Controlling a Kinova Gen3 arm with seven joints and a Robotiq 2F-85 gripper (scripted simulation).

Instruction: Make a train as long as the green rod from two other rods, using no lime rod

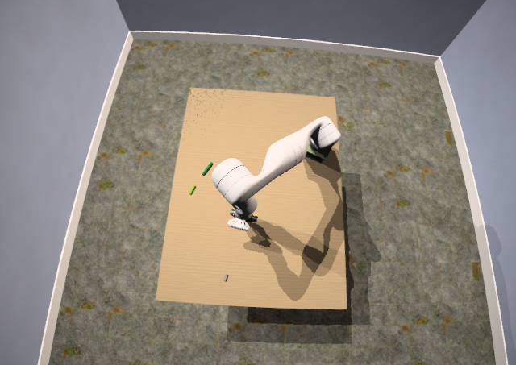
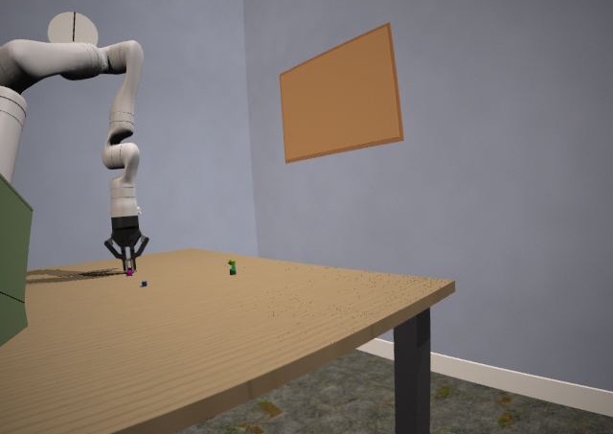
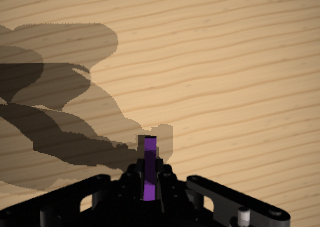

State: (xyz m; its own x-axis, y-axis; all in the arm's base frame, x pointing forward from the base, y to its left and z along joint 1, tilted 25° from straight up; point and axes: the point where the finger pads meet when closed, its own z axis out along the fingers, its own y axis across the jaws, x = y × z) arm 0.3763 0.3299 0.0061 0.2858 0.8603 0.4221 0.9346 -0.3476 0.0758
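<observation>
The purple rod lies 1 cm below my hand. The rest, counted from my hand: grey rod (9 cm ahead, 26 cm to the left, 1 cm below); then blue rod (4 cm behind, 21 cm to the right, 1 cm below); then magenta rod (1 cm behind, 4 cm to the right, 1 cm below).
</observation>
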